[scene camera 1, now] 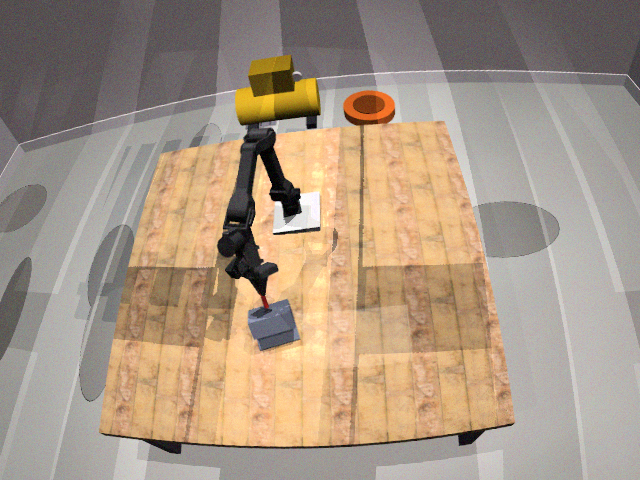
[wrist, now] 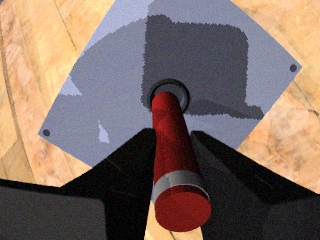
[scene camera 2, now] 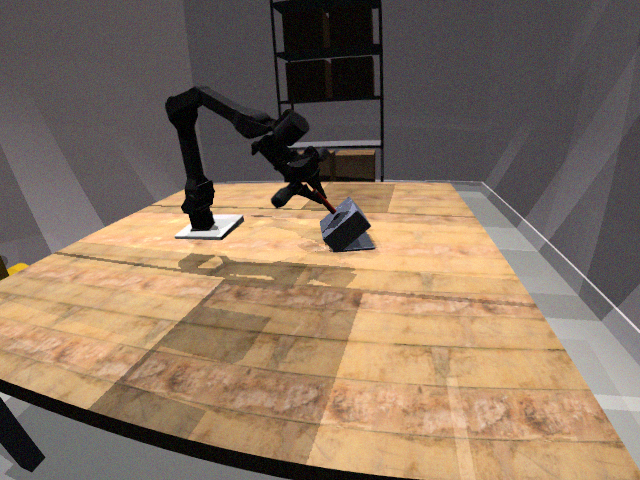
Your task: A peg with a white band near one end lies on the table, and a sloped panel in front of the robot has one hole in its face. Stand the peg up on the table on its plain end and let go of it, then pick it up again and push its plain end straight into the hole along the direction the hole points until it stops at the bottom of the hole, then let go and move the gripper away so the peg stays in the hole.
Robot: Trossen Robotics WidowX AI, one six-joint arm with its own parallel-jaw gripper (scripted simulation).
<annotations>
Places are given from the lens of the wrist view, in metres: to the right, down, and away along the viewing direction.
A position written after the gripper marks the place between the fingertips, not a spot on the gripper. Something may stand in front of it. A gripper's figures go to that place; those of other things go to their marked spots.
gripper (wrist: 171, 141): 0.00, 0.01, 0.10
red peg (wrist: 180, 198): 0.01, 0.02, 0.06
sloped panel (wrist: 235, 71): 0.04, -0.03, 0.14
The marked spots on the red peg and the sloped panel are 0.10 m apart.
</annotations>
